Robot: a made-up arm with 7 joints.
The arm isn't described. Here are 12 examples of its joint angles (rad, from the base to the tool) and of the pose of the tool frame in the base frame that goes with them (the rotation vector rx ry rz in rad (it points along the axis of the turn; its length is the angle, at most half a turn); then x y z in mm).
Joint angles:
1: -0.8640 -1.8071 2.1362 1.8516 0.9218 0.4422 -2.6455
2: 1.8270 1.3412 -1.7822 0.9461 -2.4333 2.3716 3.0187
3: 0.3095 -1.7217 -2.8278 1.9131 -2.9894 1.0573 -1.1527
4: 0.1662 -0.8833 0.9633 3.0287 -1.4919 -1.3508 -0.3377
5: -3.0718 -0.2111 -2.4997 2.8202 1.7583 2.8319 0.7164
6: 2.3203 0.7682 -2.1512 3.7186 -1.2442 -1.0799 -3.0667
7: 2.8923 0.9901 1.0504 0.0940 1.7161 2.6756 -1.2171
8: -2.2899 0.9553 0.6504 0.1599 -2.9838 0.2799 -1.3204
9: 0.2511 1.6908 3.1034 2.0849 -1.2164 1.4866 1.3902
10: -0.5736 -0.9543 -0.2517 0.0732 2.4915 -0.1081 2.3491
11: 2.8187 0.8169 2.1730 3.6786 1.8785 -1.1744 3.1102
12: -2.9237 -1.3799 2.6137 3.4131 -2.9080 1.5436 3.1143
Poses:
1: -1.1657 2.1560 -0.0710 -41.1 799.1 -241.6
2: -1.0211 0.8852 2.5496 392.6 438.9 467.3
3: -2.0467 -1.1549 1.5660 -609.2 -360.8 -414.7
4: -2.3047 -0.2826 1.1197 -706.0 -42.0 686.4
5: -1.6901 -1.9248 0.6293 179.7 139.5 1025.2
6: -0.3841 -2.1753 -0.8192 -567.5 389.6 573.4
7: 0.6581 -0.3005 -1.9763 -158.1 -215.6 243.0
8: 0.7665 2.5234 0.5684 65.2 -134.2 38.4
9: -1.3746 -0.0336 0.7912 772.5 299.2 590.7
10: 2.2072 0.6635 0.6785 43.5 -128.7 292.7
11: -0.6963 -1.7154 0.9115 -627.6 297.3 597.7
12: 0.6469 -0.3601 -2.7924 798.8 276.3 578.5
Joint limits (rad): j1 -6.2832..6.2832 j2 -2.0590..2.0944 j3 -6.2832..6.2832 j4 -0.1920..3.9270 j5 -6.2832..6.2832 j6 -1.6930..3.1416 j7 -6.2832..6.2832
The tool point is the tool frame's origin. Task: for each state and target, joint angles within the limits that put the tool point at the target. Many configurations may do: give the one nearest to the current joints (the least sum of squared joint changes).
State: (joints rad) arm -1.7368 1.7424 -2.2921 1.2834 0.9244 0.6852 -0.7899
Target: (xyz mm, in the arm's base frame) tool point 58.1 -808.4 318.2
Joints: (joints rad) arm -0.9162 2.0944 -2.3473 1.5124 0.9244 0.6768 -0.7899
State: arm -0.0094 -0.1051 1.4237 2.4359 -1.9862 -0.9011 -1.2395
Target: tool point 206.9 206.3 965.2
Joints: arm -0.3453 0.1863 1.3582 2.4789 -2.1262 -1.6331 -1.2395
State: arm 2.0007 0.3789 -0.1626 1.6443 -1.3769 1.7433 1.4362
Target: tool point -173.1 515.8 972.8
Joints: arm 2.1173 0.1335 -0.0769 2.1965 -1.5131 1.5219 1.4362
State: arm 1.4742 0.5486 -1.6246 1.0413 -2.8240 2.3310 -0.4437
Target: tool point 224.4 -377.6 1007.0
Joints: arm 1.0708 0.0019 -2.0290 1.8964 -2.8278 2.0311 -0.4437
